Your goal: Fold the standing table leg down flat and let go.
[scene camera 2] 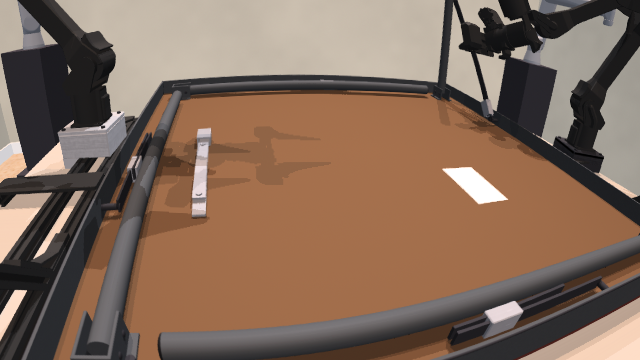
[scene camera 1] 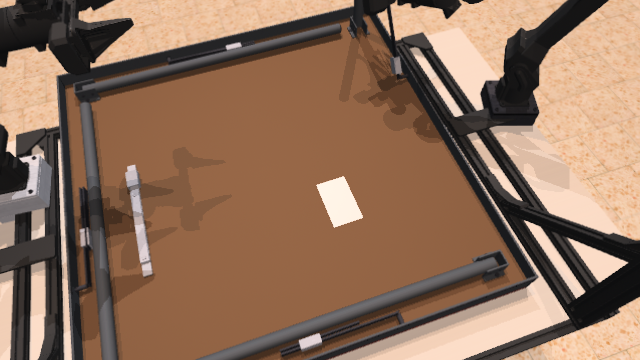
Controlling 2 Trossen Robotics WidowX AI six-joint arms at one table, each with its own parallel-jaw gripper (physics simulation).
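What the pictures show is a pale bar, and my right gripper is there too.
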